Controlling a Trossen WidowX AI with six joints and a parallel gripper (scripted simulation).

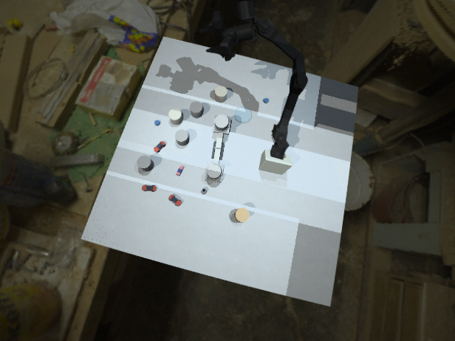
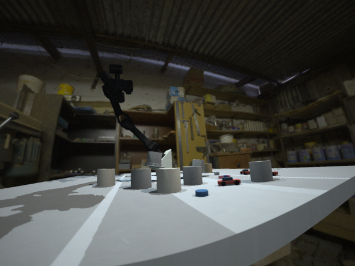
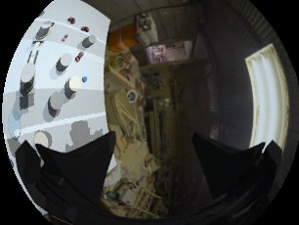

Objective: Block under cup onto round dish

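Right now my gripper tip is 42 cm to the right of the teal block, 40 cm above it and 18 cm past it. The rest, counted from my gripper tip: balance beam (40 cm below, 28 cm to the left, 16 cm behind); small balance (42 cm below, 28 cm to the left, 16 cm behind); pale dish (44 cm below, 23 cm behind, 3 cm to the left).
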